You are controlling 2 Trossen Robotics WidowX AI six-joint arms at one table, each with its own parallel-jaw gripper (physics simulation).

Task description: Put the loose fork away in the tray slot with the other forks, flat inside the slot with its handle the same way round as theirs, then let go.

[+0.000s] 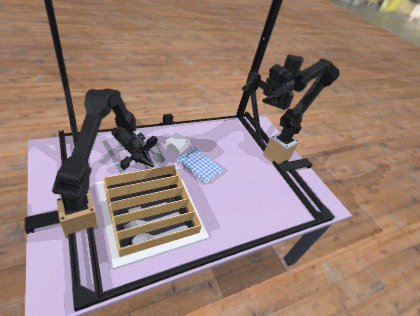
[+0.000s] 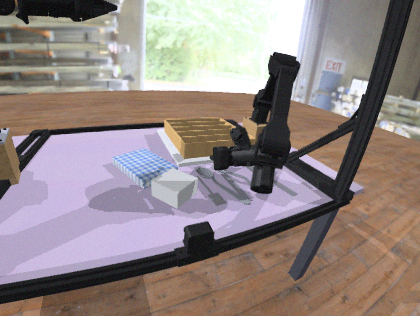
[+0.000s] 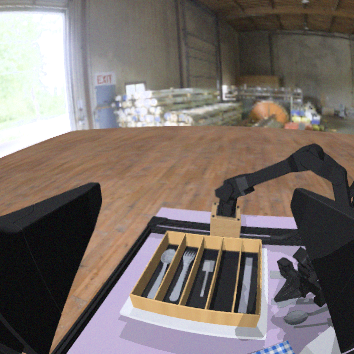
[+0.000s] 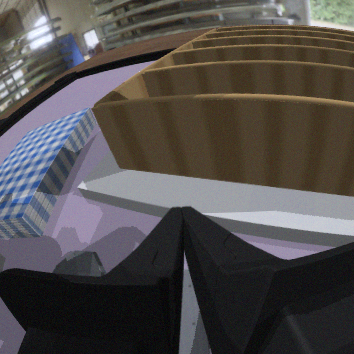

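The wooden tray (image 1: pixel 146 170) (image 2: pixel 199 150) (image 3: pixel 197 314) (image 4: pixel 228 140) has several slots; one holds a fork (image 3: pixel 182 270) (image 1: pixel 146 221), between a spoon's slot and a spatula's. The loose fork (image 2: pixel 239 192) lies on the table behind the tray, between a spoon (image 1: pixel 158 155) (image 2: pixel 205 172) and a knife (image 1: pixel 113 152) (image 2: pixel 285 188). My right gripper (image 1: pixel 149 163) (image 2: pixel 216 158) (image 3: pixel 274 300) (image 4: pixel 180 215) is shut and low over these utensils, close to the tray's wall; it hides much of the fork. My left gripper (image 1: pixel 276 97) is open and empty, high above the table's far corner.
A white box (image 1: pixel 177 143) (image 2: pixel 174 188) and a blue checked box (image 1: pixel 200 165) (image 2: pixel 141 164) (image 4: pixel 35 158) lie beside the loose utensils. The tray stands on a white mat (image 1: pixel 155 251) (image 2: pixel 190 161) (image 4: pixel 211 197). A black frame runs round the table.
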